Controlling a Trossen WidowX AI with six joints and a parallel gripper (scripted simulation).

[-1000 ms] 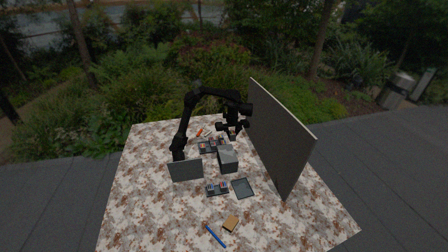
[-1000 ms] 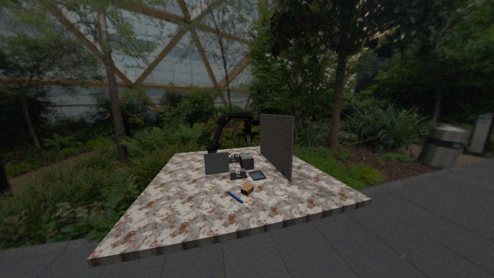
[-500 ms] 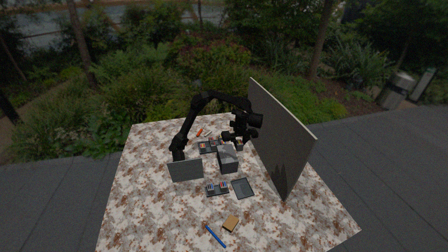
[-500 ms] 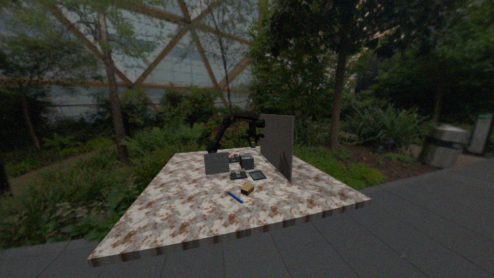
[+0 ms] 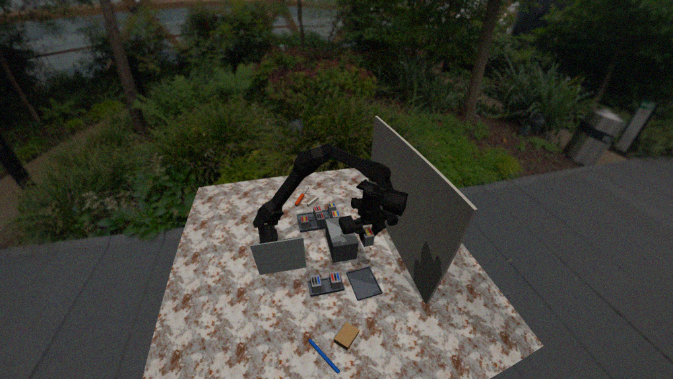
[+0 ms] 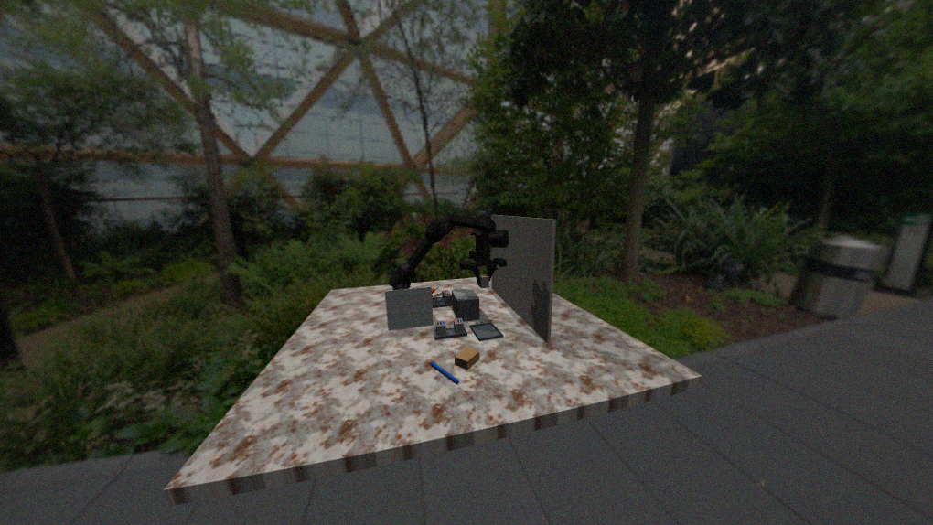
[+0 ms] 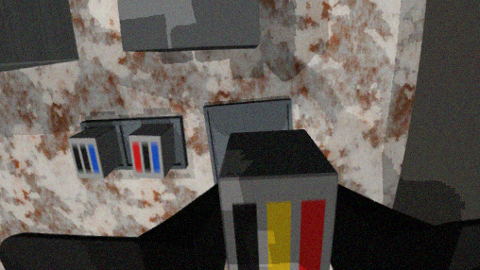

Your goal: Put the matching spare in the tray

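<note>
The flat grey tray is 1 cm behind my gripper tip, 6 cm to the right of it and 18 cm below it. From my gripper tip the other things lie so: spare block 2 cm above; then holder 15 cm behind, 4 cm to the right, 18 cm below; then grey mounted unit 4 cm behind, 15 cm to the left, 13 cm below.
</note>
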